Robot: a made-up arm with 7 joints. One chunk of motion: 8 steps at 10 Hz.
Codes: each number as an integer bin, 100 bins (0 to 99) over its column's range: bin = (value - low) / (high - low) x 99, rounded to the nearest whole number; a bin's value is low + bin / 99 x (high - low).
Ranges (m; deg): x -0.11..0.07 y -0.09..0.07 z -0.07..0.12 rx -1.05..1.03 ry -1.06..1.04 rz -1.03..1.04
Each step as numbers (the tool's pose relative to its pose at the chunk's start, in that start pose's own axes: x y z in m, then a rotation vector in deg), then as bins.
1 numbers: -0.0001 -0.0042 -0.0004 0.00 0.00 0.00
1 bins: 60 53 36 50 50 49
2 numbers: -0.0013 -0.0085 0.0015 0.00 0.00 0.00
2 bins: 60 50 37 50 50 49
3 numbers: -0.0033 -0.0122 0.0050 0.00 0.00 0.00
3 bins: 59 48 39 50 50 49
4 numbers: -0.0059 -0.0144 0.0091 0.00 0.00 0.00
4 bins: 57 47 41 50 50 49
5 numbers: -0.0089 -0.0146 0.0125 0.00 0.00 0.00
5 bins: 56 47 43 50 50 49
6 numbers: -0.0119 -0.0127 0.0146 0.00 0.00 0.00
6 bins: 54 48 44 50 50 49
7 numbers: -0.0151 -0.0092 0.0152 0.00 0.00 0.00
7 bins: 52 50 44 50 50 49
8 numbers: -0.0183 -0.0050 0.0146 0.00 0.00 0.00
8 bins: 50 53 44 50 50 49
